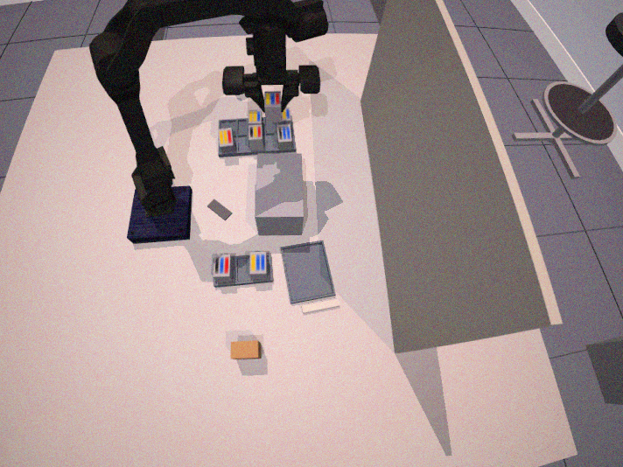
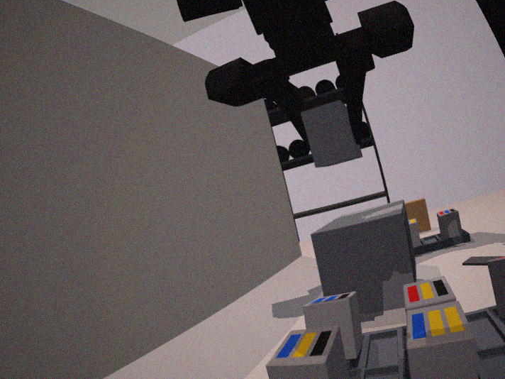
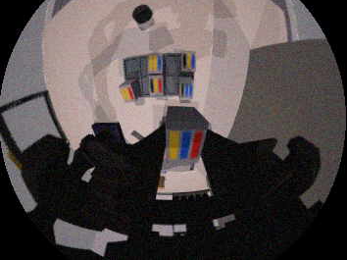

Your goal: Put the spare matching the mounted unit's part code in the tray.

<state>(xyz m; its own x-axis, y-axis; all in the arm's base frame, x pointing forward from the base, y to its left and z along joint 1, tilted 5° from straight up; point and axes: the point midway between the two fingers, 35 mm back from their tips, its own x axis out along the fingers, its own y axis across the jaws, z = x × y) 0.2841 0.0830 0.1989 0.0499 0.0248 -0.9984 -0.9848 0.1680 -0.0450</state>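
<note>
My gripper tip is now 32 cm to the left of the grey tray, 17 cm above it and 1 cm short of it. Round my gripper tip: rack: 29 cm to the right, 16 cm below, 13 cm behind; grey panel: 22 cm ahead, 19 cm to the right, 5 cm above; grey spare: 2 cm above.
</note>
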